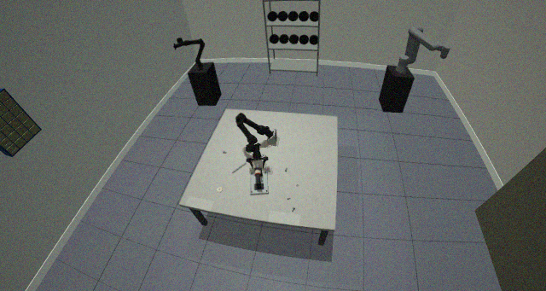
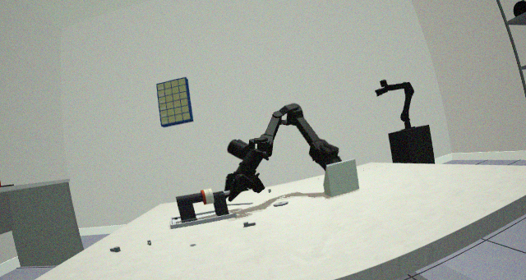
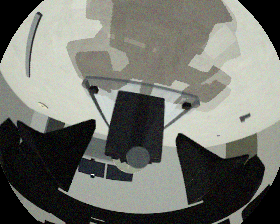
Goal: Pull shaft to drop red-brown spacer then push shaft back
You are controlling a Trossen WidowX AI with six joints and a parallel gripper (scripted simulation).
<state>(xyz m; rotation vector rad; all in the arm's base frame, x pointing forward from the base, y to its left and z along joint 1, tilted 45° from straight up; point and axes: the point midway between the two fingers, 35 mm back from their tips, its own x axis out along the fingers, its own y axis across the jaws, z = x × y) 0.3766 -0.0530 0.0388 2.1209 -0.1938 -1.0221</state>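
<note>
Now: gripper tip 6 cm short of the thin grey shaft, 1 cm to the right of it and 2 cm below it. The rest, counted from my gripper tip: red-brown spacer: 8 cm ahead, 1 cm to the left, 2 cm above.
</note>
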